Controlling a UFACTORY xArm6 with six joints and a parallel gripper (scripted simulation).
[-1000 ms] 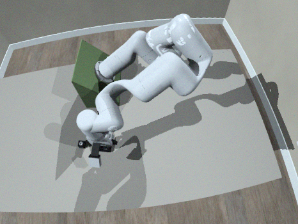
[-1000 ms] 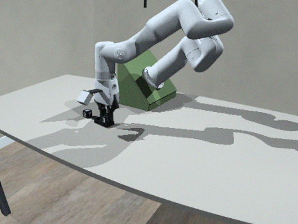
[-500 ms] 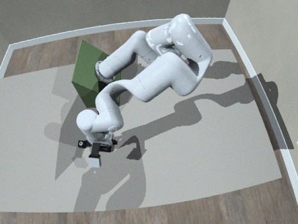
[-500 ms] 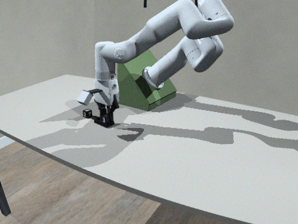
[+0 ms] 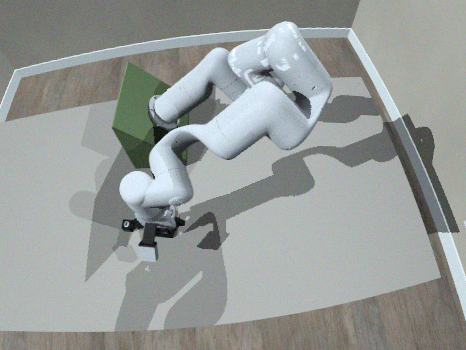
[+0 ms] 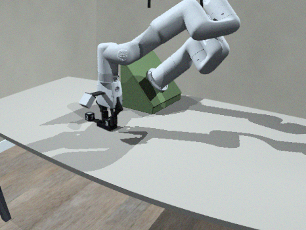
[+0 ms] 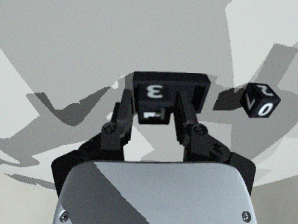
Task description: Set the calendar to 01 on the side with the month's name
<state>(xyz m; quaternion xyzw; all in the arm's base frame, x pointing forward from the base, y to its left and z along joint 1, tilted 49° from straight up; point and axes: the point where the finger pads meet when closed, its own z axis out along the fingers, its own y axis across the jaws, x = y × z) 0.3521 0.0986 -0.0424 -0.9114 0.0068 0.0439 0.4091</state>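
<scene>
My hand is 3 cm above the black tray and 2 cm to the left of it. The rest, counted from my hand: black cube (12 cm to the right, 2 cm below, 1 cm behind).
</scene>
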